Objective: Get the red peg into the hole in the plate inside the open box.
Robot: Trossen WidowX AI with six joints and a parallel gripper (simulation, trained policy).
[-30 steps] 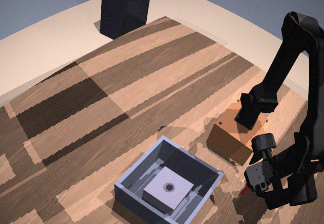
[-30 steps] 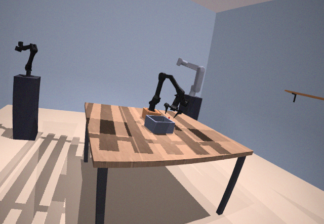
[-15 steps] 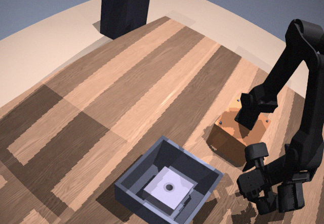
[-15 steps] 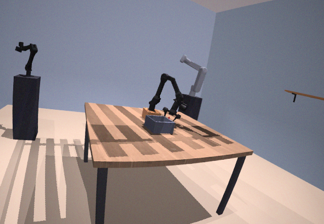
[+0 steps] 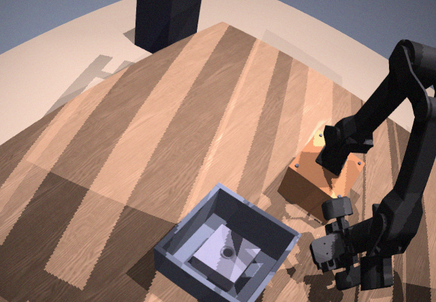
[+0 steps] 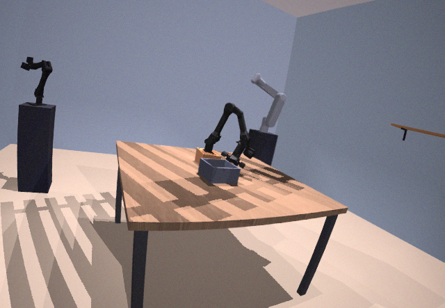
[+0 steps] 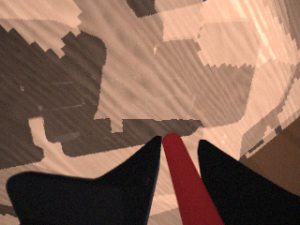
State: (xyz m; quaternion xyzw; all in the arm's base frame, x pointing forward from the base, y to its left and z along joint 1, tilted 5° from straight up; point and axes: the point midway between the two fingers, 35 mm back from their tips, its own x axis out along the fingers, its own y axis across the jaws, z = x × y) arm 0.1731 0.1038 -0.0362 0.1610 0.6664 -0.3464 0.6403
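Now: the grey box 15 cm ahead of my gripper tip, 16 cm to the right of it and 2 cm above it. The rest, counted from my gripper tip: red peg 1 cm to the left, 3 cm above.
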